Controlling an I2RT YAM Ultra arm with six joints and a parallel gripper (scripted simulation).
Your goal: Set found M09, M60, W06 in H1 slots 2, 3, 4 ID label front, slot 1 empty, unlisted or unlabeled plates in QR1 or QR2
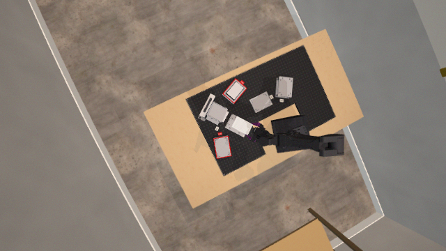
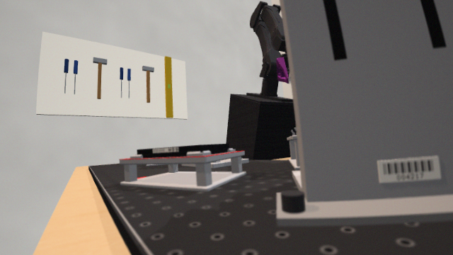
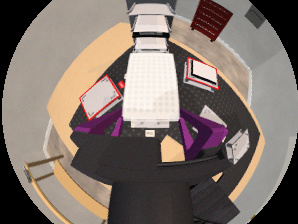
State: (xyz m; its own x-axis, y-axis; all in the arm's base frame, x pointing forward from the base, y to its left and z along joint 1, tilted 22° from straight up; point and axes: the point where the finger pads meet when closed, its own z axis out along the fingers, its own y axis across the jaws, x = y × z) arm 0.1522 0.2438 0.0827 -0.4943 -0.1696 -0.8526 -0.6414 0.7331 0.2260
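My hand is 40 mm short of the white well plate and 30 mm to the right of it. Also, from my hand: plate hotel H1 (240 mm ahead, 210 mm to the left, 50 mm below); then red-rimmed nest (70 mm behind, 210 mm to the left, 170 mm below); then black-sided plate (300 mm ahead, 50 mm to the right, 160 mm below).
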